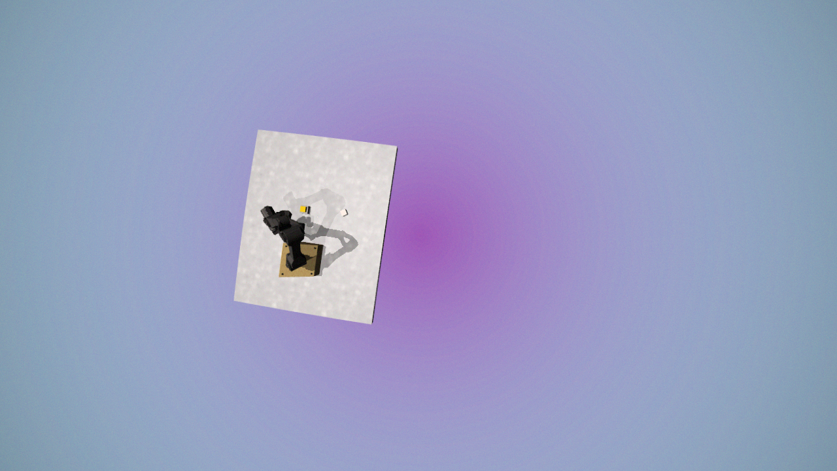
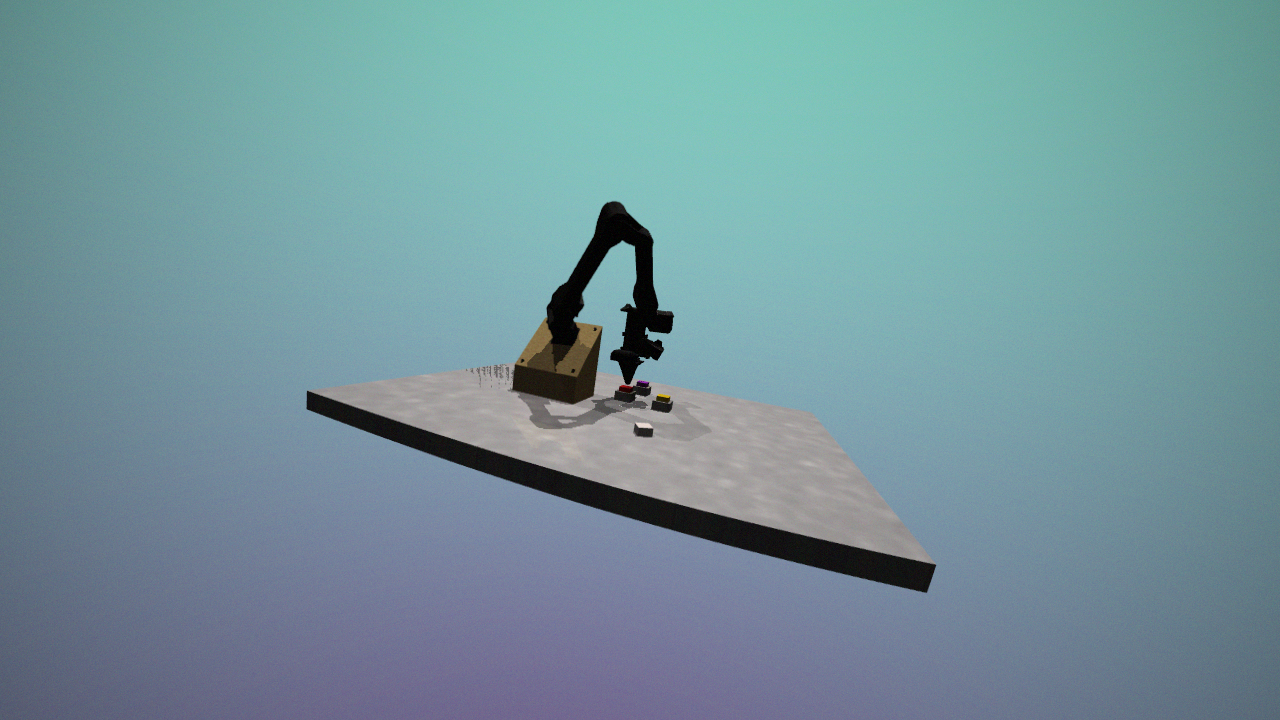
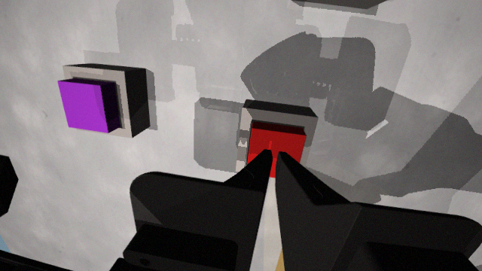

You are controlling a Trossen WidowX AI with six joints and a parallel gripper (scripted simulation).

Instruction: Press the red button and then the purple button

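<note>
Now: gripper tip 12 cm to the right of the purple button, 2 cm short of it and 1 cm above it. From my gripper tip the other things lie so: red button: 1 cm below; yellow button: 11 cm ahead, 3 cm to the right, 1 cm below; small white block: 27 cm to the right, 12 cm ahead, 4 cm below.
</note>
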